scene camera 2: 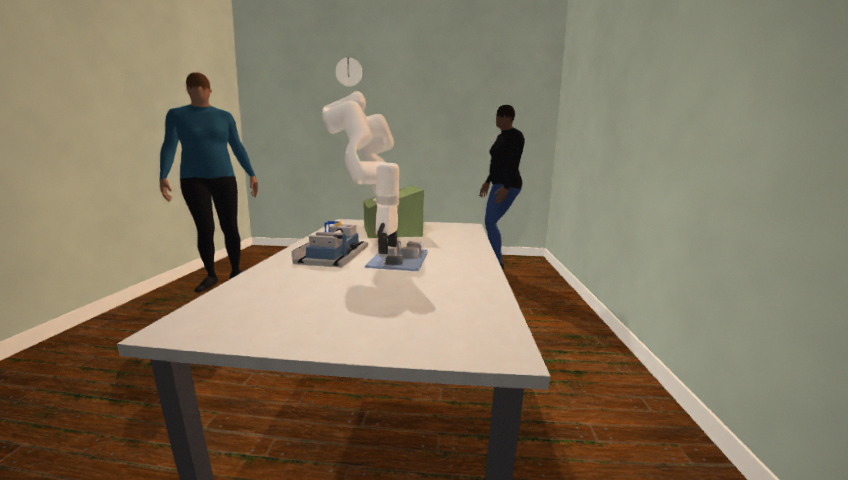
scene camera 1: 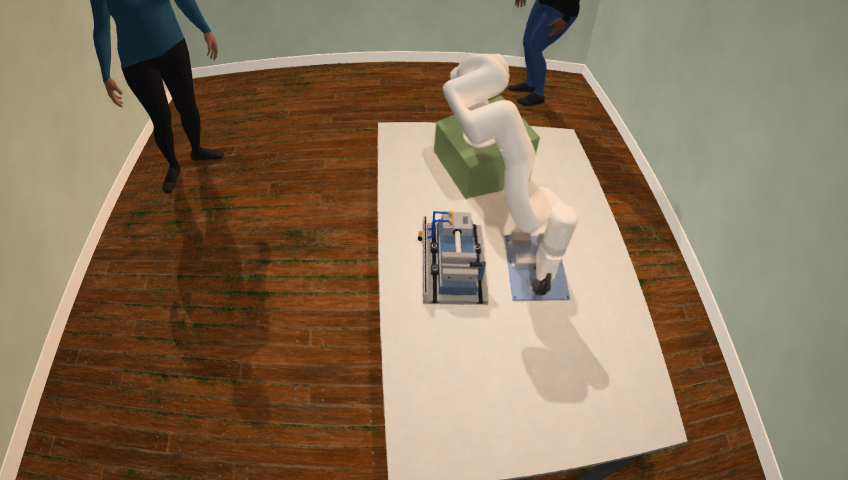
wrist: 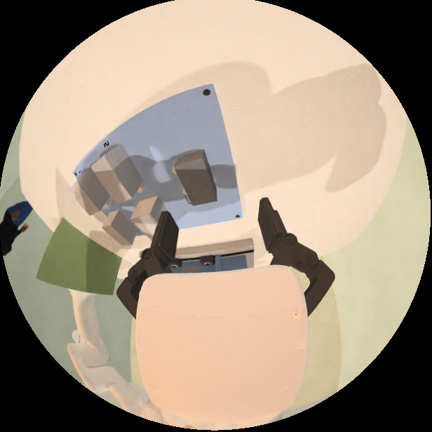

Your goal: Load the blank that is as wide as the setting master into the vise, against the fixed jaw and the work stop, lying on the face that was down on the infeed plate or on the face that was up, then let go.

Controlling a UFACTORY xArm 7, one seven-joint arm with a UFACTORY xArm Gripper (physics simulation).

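Places are measured from the arm's base along level axes (x ahead, y left, z up), in centimetres.
Pixels of known places: gripper, between the fingertips: (scene camera 2: 387,250) (scene camera 1: 539,281).
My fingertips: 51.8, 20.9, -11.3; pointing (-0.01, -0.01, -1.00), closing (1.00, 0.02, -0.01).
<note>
For each thing: its top centre in the pictures, then the offset to it from my fingertips, as dx, dy, dz. Level surfaces: height alone.
- dark grey block, centre of its top: (scene camera 1: 542,283) (scene camera 2: 394,256) -1.7, +1.7, -2.8
- vise, centre of its top: (scene camera 1: 457,242) (scene camera 2: 332,229) -7.7, -25.8, +3.8
- table, height of its surface: dz -6.2
My gripper (scene camera 1: 540,286) (scene camera 2: 386,242) (wrist: 215,214) is open and empty, low over the infeed side, with its fingers spread. The blue infeed plate (scene camera 1: 561,291) (scene camera 2: 376,262) (wrist: 220,120) carries several blocks. A dark grey block (scene camera 2: 394,259) (wrist: 204,184) lies apart from the others, ahead of the fingertips in the wrist view. Lighter blocks (scene camera 1: 524,259) (scene camera 2: 410,250) (wrist: 112,175) stand grouped on the plate. I cannot tell which is the setting master or which blank matches its width. The vise (scene camera 1: 458,287) (scene camera 2: 324,252) (wrist: 232,262) stands beside the plate, partly hidden by my wrist in the wrist view.
A large green block (scene camera 1: 476,172) (scene camera 2: 411,214) (wrist: 75,260) stands behind the vise and plate, near the arm's base. Blue and yellow fittings (scene camera 1: 441,217) stick up at the vise's rear. A person in teal (scene camera 1: 148,35) (scene camera 2: 204,142) and one in black (scene camera 2: 505,148) stand beyond the table (scene camera 1: 464,380) (scene camera 2: 333,333).
</note>
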